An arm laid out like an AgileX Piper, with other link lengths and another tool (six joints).
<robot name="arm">
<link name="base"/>
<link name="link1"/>
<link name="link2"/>
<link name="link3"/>
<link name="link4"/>
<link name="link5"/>
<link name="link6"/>
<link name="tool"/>
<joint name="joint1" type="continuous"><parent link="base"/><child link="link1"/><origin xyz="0 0 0.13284" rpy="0 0 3.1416"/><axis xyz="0 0 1"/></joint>
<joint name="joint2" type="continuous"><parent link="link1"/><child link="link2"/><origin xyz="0 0 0" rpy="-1.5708 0 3.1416"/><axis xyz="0 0 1"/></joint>
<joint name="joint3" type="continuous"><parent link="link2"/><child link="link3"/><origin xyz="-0.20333 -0.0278 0"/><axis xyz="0 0 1"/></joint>
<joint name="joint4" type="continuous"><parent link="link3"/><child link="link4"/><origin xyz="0.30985 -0.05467 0" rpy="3.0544 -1.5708 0"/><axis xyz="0 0 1"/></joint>
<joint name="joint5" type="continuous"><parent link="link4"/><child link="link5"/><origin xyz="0 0 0" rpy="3.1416 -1.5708 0"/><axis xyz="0 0 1"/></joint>
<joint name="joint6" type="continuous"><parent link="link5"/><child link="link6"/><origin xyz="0.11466 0 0" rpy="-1.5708 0 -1.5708"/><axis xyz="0 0 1"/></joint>
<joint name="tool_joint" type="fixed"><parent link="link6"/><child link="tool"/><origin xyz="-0.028 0.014 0.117" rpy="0 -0.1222 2.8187"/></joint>
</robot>
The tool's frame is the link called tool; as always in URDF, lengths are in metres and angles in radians. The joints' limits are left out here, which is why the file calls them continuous.
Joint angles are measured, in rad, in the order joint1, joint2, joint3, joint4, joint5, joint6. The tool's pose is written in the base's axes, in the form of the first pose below.
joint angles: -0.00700, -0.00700, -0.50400, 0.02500, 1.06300, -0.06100
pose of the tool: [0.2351 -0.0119 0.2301 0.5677 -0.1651 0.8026 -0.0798]
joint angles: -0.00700, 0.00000, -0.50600, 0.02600, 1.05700, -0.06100
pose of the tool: [0.2364 -0.0117 0.2305 0.5682 -0.1650 0.8023 -0.0794]
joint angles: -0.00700, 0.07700, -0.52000, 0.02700, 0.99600, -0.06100
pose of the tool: [0.2508 -0.0118 0.2299 0.5675 -0.1643 0.8030 -0.0788]
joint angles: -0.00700, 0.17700, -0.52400, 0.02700, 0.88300, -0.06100
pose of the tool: [0.2746 -0.0123 0.2275 0.5743 -0.1621 0.7984 -0.0804]
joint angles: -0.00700, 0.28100, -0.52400, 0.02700, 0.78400, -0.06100
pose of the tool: [0.2963 -0.0128 0.2173 0.5723 -0.1611 0.8001 -0.0803]
